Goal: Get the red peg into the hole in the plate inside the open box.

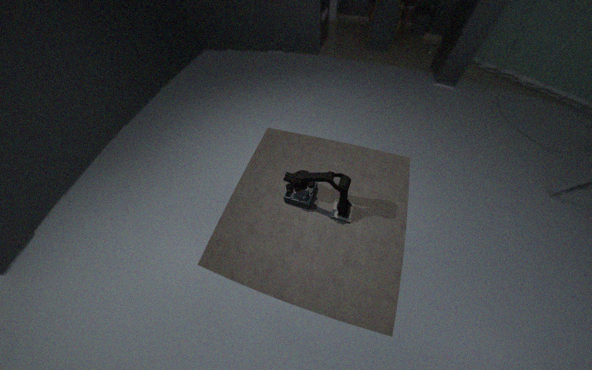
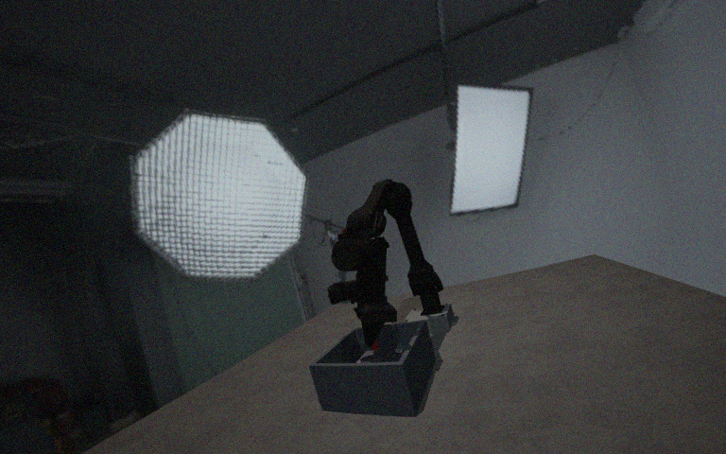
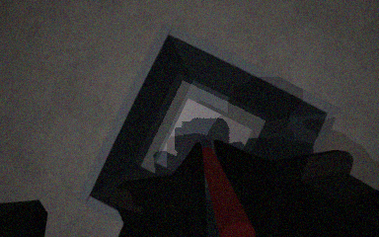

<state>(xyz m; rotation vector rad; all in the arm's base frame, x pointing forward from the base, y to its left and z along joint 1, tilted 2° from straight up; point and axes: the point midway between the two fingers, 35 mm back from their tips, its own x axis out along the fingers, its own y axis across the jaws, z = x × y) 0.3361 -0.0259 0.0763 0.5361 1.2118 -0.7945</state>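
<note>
My gripper tip is 10 mm past the red peg, 10 mm to the right of it and 30 mm below it. From my gripper tip the other things lie so: pale plate: 10 mm behind, 10 mm to the left, 50 mm below; box: 10 mm behind, 10 mm to the left, 70 mm below.
</note>
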